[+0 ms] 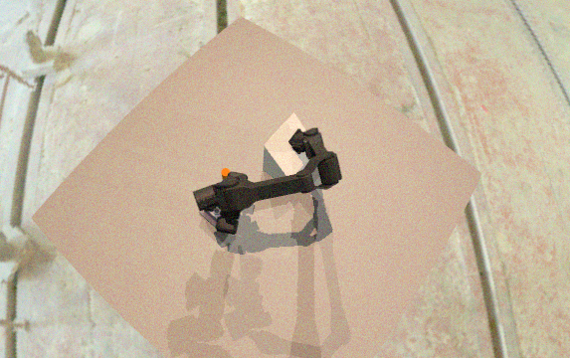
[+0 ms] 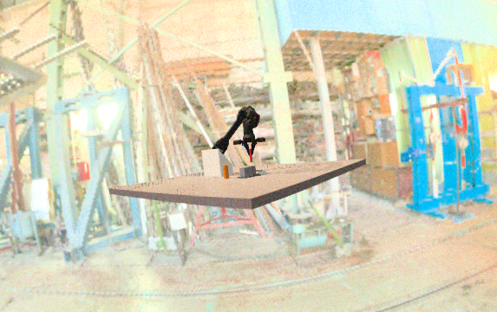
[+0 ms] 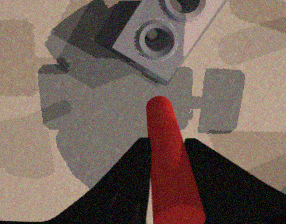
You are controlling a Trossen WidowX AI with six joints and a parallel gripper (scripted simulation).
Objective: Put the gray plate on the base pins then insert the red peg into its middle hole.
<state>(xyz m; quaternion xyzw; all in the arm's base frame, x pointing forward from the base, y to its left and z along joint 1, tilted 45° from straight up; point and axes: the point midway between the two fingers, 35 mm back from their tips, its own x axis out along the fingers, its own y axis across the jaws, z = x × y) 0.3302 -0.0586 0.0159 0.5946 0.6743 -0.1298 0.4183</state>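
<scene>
My gripper tip is now 70 mm above the gray plate, 60 mm to the left of it and 10 mm short of it. Round my gripper tip: red peg right at my gripper tip; orange cylinder 110 mm to the right, 110 mm behind, 80 mm below; base 110 mm below, 60 mm to the right, 10 mm ahead.
</scene>
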